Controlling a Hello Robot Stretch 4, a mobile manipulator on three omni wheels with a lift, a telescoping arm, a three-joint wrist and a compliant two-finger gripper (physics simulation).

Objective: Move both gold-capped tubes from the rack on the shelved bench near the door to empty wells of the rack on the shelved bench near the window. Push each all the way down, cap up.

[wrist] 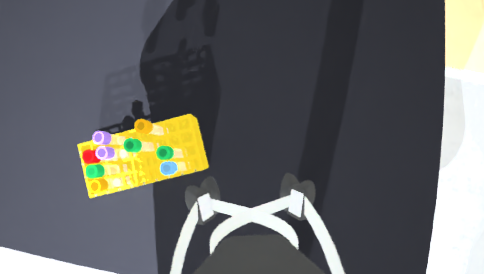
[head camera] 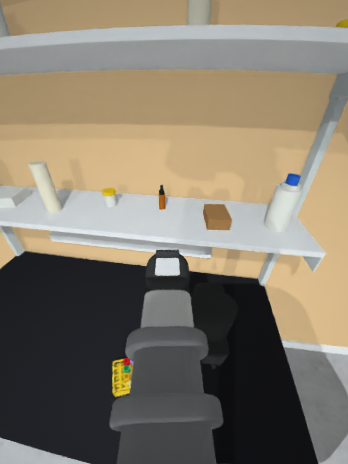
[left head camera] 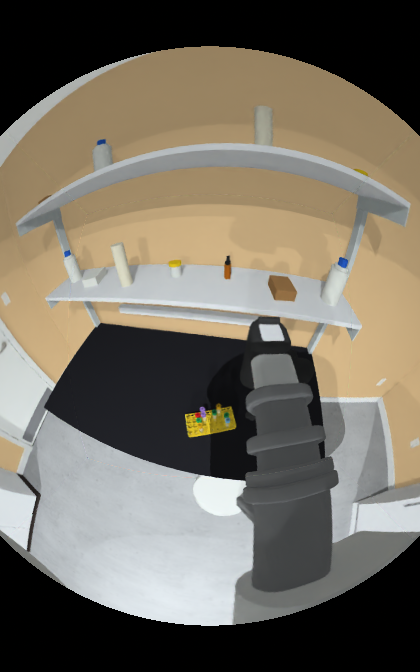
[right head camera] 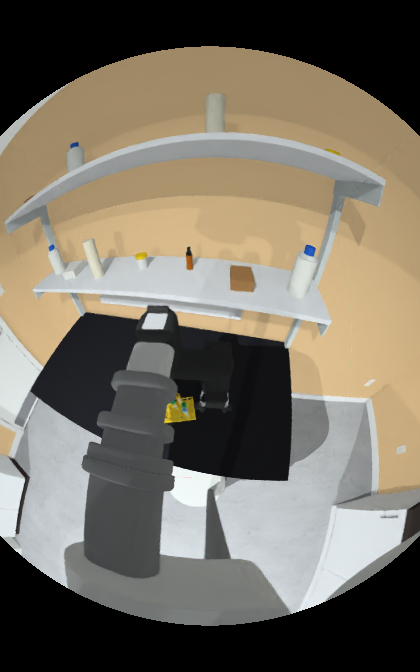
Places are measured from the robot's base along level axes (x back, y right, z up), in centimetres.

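Where they show: gripper, fingertip midpoint: point(wrist: 249, 189).
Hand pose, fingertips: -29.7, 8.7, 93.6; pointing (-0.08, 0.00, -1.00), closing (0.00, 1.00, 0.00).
Things, the pixels of their top centre, and the offset from my fingertips, as dx, dy, dz. Level surfaces: height alone.
- yellow rack at its top centre: point(wrist: 137, 156) point(head camera: 142, 368) -3.5, -17.6, -14.4
- shelf at its surface level: dz +25.6
- white bottle at its top centre: point(head camera: 294, 175) -32.1, +28.5, +43.4
- brown box at its top centre: point(head camera: 217, 211) -35.0, +8.0, +29.6
- amber bottle at its top centre: point(head camera: 161, 185) -44.6, -11.1, +34.8
- yellow-lidded jar at its top centre: point(head camera: 108, 190) -47.8, -31.8, +31.6
A yellow rack point(head camera: 116, 382) point(left head camera: 215, 428) point(right head camera: 173, 416) point(wrist: 192, 131) stands on the black bench top. In the wrist view one gold-capped tube point(wrist: 143, 126) stands at its upper edge, near the middle, and another gold-capped tube point(wrist: 97, 186) at its lower left corner, both cap up. Purple, green, red and blue caps stand between and beside them. My gripper point(right head camera: 215, 404) point(wrist: 249, 189) is open and empty, above the bench, to the right of the rack and below its lower right corner in the wrist view. The other rack does not show.
A shelf point(head camera: 140, 225) behind the bench holds a white bottle point(head camera: 282, 207), a brown box point(head camera: 217, 217), an amber bottle point(head camera: 161, 199) and a yellow-lidded jar point(head camera: 110, 199). A higher shelf point(left head camera: 220, 155) is above it. A white round stool point(left head camera: 217, 495) stands at the bench's front edge.
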